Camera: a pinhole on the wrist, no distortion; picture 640 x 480 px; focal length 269.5 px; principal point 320.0 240.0 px. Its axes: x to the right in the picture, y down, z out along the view. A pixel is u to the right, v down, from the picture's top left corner.
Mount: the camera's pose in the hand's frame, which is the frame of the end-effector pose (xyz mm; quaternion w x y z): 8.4 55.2 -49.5 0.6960 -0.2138 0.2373 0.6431
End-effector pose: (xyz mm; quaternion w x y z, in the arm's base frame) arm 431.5 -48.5 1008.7 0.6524 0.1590 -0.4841 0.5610
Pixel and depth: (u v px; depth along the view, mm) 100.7 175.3 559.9
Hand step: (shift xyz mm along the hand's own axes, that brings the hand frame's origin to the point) 145.9 20.1 670.9
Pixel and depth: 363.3 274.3 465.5
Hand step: -20.4 400.0 276.2
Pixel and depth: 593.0 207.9 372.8
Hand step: 96.0 576.1 18.3
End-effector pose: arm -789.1 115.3 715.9 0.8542 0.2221 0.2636 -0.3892
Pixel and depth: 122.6 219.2 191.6
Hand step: 25.3 58.1 187.8
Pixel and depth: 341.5 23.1 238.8
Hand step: 214.3 198.6 127.6
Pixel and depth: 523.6 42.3 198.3
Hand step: 173.4 281.8 16.6
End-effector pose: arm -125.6 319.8 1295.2 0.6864 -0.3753 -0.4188 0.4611
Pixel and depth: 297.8 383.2 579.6
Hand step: -269.3 391.8 443.1
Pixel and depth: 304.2 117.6 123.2
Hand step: 70.5 119.2 52.5
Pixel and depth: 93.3 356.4 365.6
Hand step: -147.3 44.4 428.9
